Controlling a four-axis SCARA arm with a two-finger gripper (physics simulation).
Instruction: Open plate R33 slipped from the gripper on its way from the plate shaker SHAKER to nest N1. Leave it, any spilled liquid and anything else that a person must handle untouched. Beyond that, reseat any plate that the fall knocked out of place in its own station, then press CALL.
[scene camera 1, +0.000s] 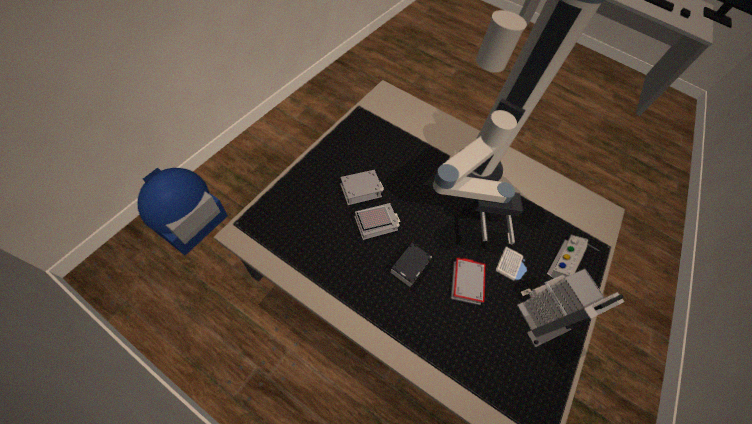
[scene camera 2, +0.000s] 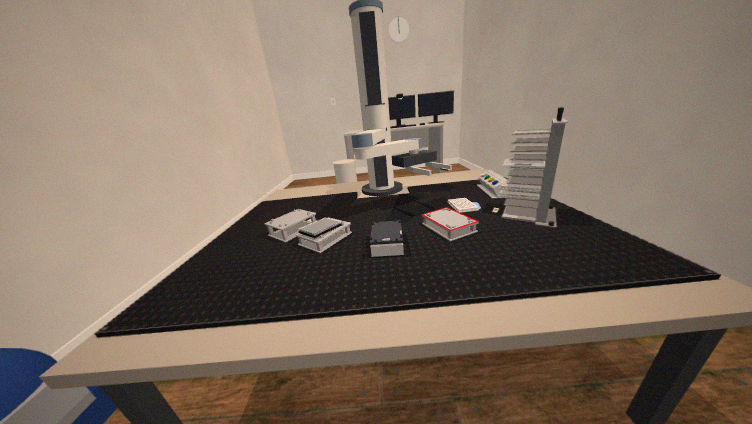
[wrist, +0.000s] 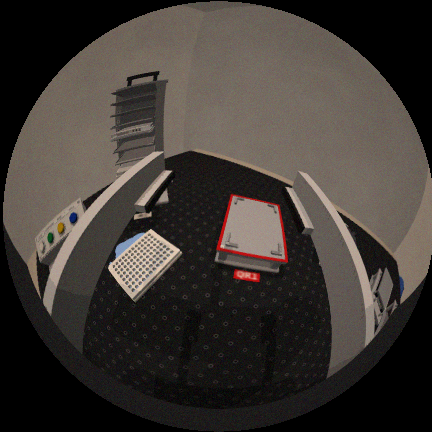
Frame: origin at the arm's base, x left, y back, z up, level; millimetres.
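Where they show: gripper, fingertip midpoint: (scene camera 1: 498, 241) (scene camera 2: 440, 170) (wrist: 230, 168); arm's base, origin of the base link: (scene camera 1: 478, 167) (scene camera 2: 382, 189).
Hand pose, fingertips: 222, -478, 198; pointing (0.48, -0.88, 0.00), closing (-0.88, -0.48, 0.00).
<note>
Things, the pixels of their top centre, and the offset from my fingertips, as dx, dy, dz. "spot": a spot on its surface instead.
- White well plate R33, middle of its top: (wrist: 140, 259) (scene camera 1: 510, 262) (scene camera 2: 462, 203) +112, +60, -171
- light-blue spill, surface spot: (wrist: 129, 246) spot: +152, +60, -170
- dark shaker, surface spot: (scene camera 2: 387, 232) (scene camera 1: 411, 265) spot: -235, -223, -130
- plate with pinkish wells, middle of its top: (wrist: 387, 286) (scene camera 2: 319, 223) (scene camera 1: 375, 216) -470, -129, -117
- nearer left nest, surface spot: (scene camera 2: 324, 242) spot: -460, -157, -180
- button panel, middle of its top: (wrist: 52, 221) (scene camera 1: 576, 254) (scene camera 2: 494, 174) +326, +222, -101
- empty nest, middle of its top: (scene camera 2: 290, 215) (scene camera 1: 361, 182) -614, -18, -118
- red-edged QR1 station, middle of its top: (wrist: 256, 219) (scene camera 2: 448, 216) (scene camera 1: 470, 278) -7, -128, -139
White well plate R33 (scene camera 1: 509, 262) (scene camera 2: 462, 204) (wrist: 145, 262) lies on the mat, with a light-blue spill (scene camera 1: 521, 272) (scene camera 2: 476, 205) (wrist: 128, 245) at its edge. My gripper (scene camera 1: 498, 242) (scene camera 2: 440, 170) (wrist: 230, 168) is empty, its fingers apart, above the mat on the arm side of R33. The dark shaker (scene camera 1: 412, 262) (scene camera 2: 387, 232) bears no plate. A plate with pinkish wells (scene camera 1: 375, 217) (scene camera 2: 320, 227) is on the nearer left nest (scene camera 1: 380, 232) (scene camera 2: 324, 242), set off to one side; whether it is tilted is unclear. The button panel (scene camera 1: 576, 256) (scene camera 2: 487, 185) (wrist: 55, 232) has green, yellow, blue and pale buttons.
An empty nest (scene camera 1: 361, 184) (scene camera 2: 291, 220) stands at the far left. The red-edged QR1 station (scene camera 1: 469, 280) (scene camera 2: 451, 218) (wrist: 254, 227) stands beside R33, without a plate. A tall shelf rack (scene camera 1: 587, 284) (scene camera 2: 550, 173) (wrist: 160, 120) stands near the panel.
</note>
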